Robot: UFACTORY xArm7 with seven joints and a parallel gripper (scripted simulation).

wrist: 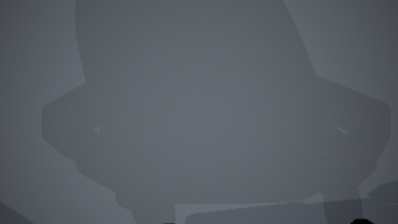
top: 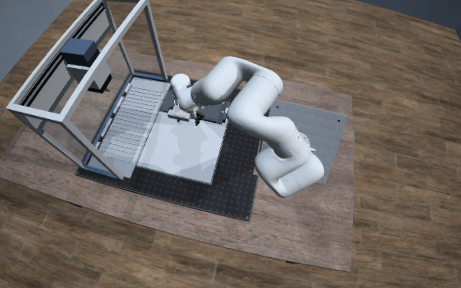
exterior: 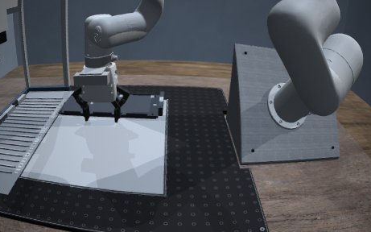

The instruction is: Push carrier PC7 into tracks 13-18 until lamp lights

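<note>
Right now my hand is 60 mm to the right of the pale grey sheet, 20 mm above it and 10 mm past it. Also, from my hand: carrier PC7: 90 mm to the right.
</note>
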